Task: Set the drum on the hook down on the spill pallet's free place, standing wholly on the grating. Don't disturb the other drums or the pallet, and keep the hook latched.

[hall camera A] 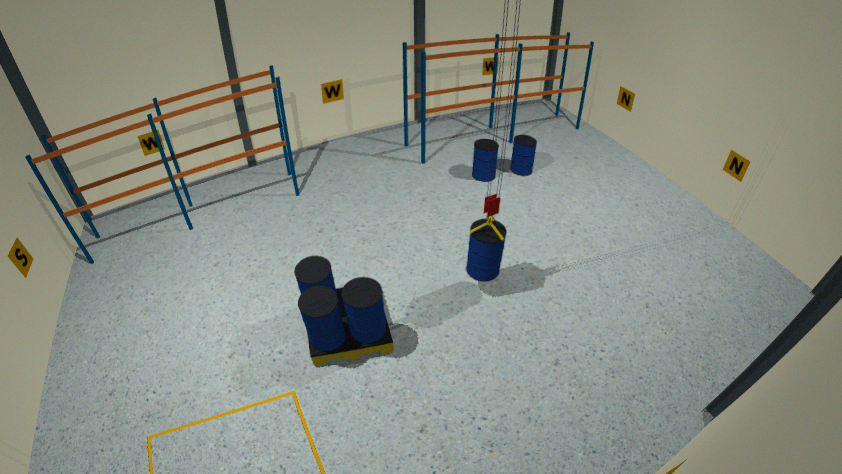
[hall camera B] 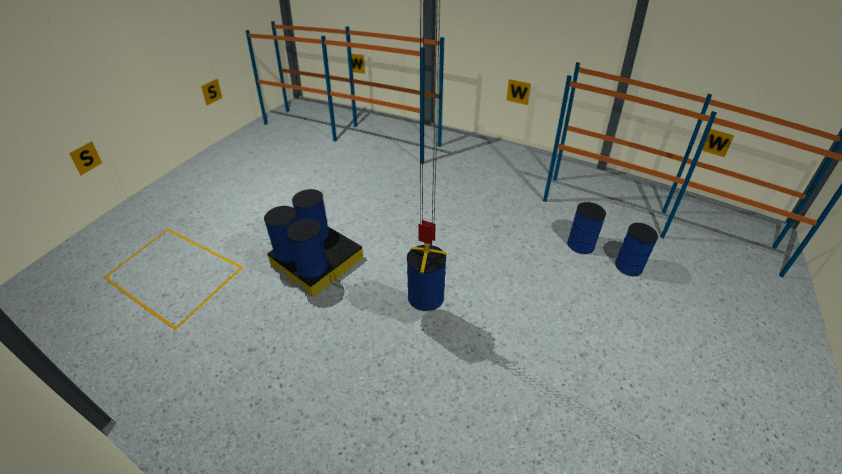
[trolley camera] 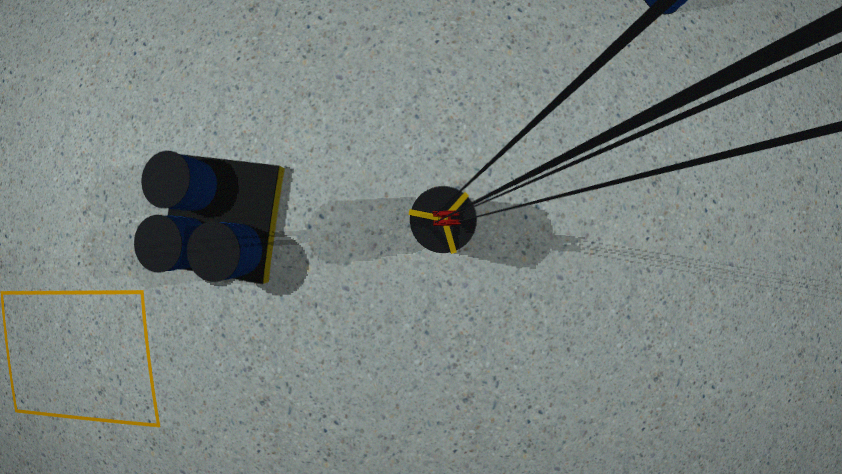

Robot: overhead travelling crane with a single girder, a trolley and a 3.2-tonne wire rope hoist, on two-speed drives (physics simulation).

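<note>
The blue drum [hall camera A: 484, 259] [hall camera B: 426, 288] [trolley camera: 427, 235] hangs upright in a yellow three-armed sling under the red hook block. My hook [hall camera A: 490, 220] [hall camera B: 426, 248] [trolley camera: 446, 217] holds the sling; its latch is too small to make out. The drum hangs above the floor, apart from the spill pallet [hall camera A: 353, 354] [hall camera B: 347, 262] [trolley camera: 275, 217], to its right in the trolley view. Three blue drums with black lids stand on the pallet. Its free place [hall camera B: 341, 249] [trolley camera: 253, 188] is the upper right corner in the trolley view, and is partly hidden by drums in hall camera A.
Two more drums, one nearer the pallet [hall camera A: 484, 161] and one beyond [hall camera A: 523, 156], stand on the floor by a rack [hall camera A: 423, 105] [hall camera B: 689, 173]. Another rack [hall camera A: 169, 170] [hall camera B: 328, 88] stands along the W wall. A yellow marked rectangle [hall camera A: 220, 414] [hall camera B: 205, 248] [trolley camera: 70, 292] lies near the pallet.
</note>
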